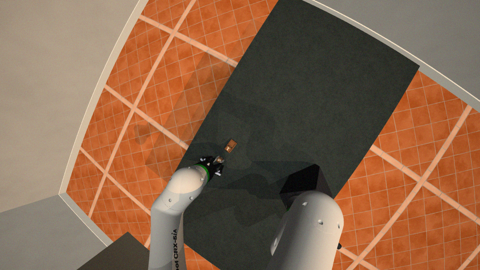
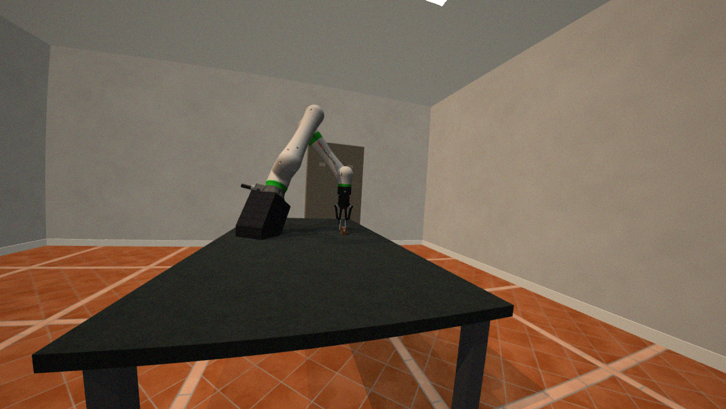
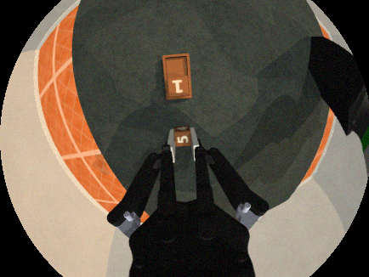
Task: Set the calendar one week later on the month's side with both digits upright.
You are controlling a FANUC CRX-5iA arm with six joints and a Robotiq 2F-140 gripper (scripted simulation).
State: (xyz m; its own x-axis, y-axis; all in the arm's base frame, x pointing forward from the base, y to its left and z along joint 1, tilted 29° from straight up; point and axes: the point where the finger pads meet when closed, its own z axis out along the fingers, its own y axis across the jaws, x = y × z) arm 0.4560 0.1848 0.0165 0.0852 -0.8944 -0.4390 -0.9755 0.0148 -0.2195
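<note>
My hand is 3 cm above the brown cube. Round my hand: brown tray: 1 cm ahead, 11 cm to the right, 3 cm below.
</note>
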